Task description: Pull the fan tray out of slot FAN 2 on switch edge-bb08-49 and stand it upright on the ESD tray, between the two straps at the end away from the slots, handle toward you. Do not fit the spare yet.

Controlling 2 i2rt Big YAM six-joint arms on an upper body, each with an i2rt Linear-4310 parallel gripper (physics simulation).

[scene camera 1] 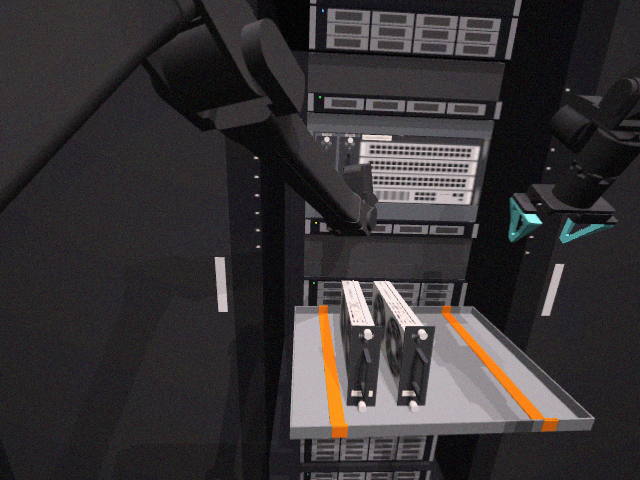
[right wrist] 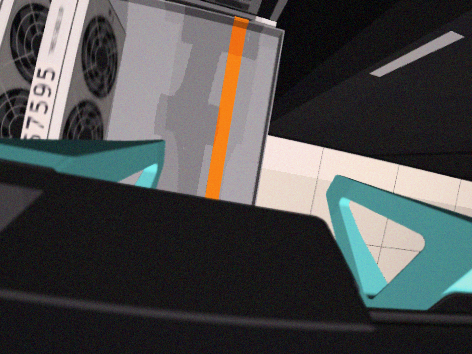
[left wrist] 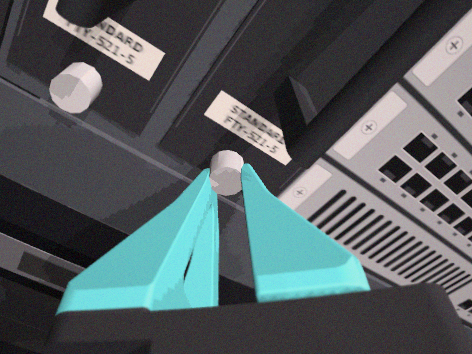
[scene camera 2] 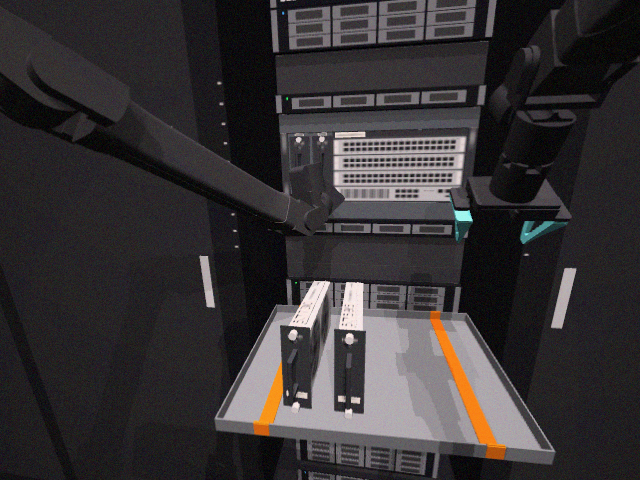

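Note:
The FAN 2 fan tray [scene camera 1: 348,150] [scene camera 2: 322,149] [left wrist: 192,132] sits in the right one of two fan slots in the switch [scene camera 1: 413,137] [scene camera 2: 403,133]. My left gripper [left wrist: 228,178] is shut on its lower white thumbscrew [left wrist: 227,181]; in both scene views its fingers are hidden behind the wrist. My right gripper [scene camera 1: 538,240] [scene camera 2: 491,240] [right wrist: 252,168] is open and empty above the right side of the ESD tray [scene camera 1: 465,403] [scene camera 2: 403,413] [right wrist: 145,75]. An orange left strap [scene camera 1: 330,372] [scene camera 2: 271,405] and right strap [scene camera 1: 491,361] [scene camera 2: 460,372] [right wrist: 226,110] cross the tray.
Two fan trays stand upright on the ESD tray, handles facing the scene cameras: a left one [scene camera 1: 356,304] [scene camera 2: 311,310] and a right one [scene camera 1: 398,304] [scene camera 2: 352,310] [right wrist: 115,75]. Another fan tray [scene camera 1: 326,149] [scene camera 2: 298,149] [left wrist: 120,95] sits in the slot left of FAN 2.

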